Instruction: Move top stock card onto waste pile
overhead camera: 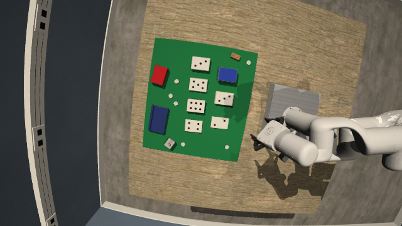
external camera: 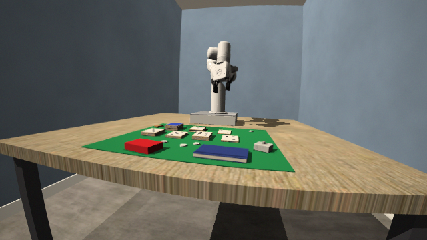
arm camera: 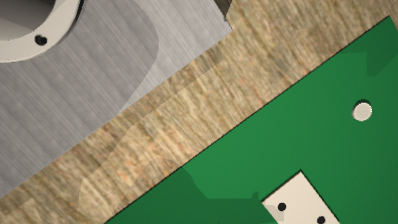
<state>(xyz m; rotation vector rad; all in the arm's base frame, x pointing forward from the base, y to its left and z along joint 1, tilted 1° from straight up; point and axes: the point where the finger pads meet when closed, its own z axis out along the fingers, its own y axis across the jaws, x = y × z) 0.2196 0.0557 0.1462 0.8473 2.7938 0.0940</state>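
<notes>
My gripper is now 13 cm short of the brown piece, 30 cm to the left of it and 20 cm above it. Also, from my hand: blue book: 47 cm ahead, 9 cm to the left, 20 cm below; grey knobbed block: 39 cm ahead, 21 cm to the left, 19 cm below; green mat: 28 cm ahead, 4 cm to the right, 22 cm below.
</notes>
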